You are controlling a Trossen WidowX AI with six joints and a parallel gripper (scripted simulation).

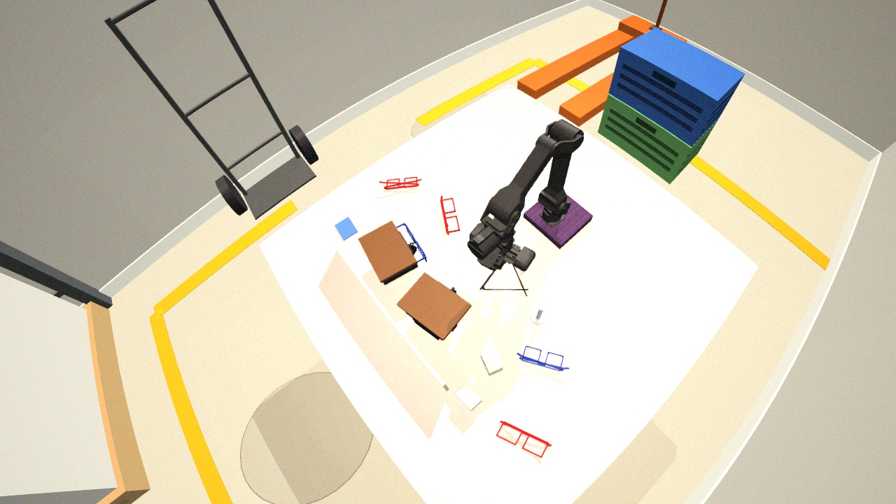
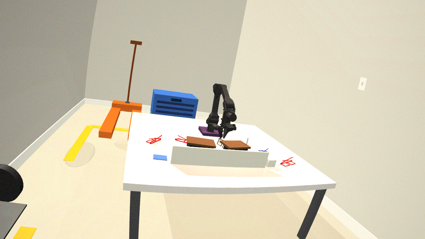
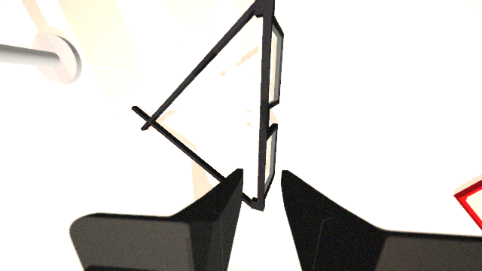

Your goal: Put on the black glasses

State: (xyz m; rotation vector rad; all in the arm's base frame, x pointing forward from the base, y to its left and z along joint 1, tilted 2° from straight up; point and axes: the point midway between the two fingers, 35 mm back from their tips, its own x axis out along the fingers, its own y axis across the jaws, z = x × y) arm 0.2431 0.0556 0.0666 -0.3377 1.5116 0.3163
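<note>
The grey peg is 20 cm to the left of my gripper tip and 3 cm below it. The rest, counted from my gripper tip: low panel 37 cm ahead, 6 cm to the right; then blue tag 36 cm ahead, 42 cm to the right, 5 cm below.
</note>
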